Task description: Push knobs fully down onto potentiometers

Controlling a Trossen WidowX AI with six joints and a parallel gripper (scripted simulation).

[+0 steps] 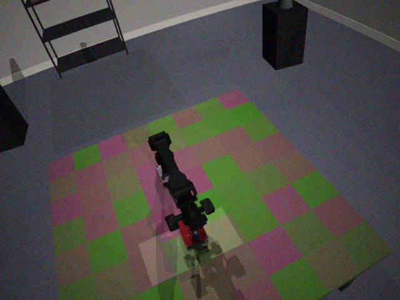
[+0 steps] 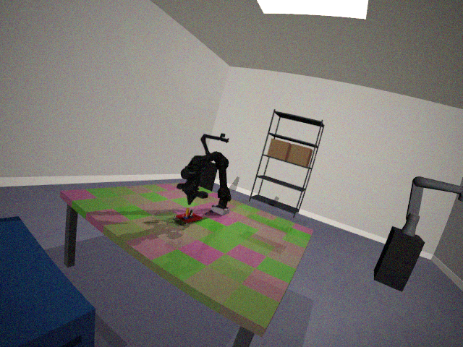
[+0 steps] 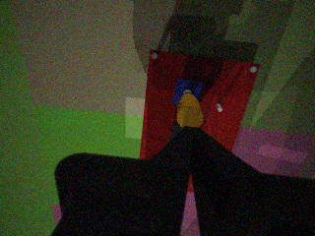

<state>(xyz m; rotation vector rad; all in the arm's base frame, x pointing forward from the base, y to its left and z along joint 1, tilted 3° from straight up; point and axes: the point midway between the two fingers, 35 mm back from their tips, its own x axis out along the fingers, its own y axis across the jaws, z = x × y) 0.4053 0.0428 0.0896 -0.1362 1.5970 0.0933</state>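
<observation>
Right now the orange-topped knob is 4 cm below my gripper tip. Round my gripper tip: white-topped knob: 6 cm below, 5 cm behind, 1 cm to the right; blue potentiometer: 6 cm below.
</observation>
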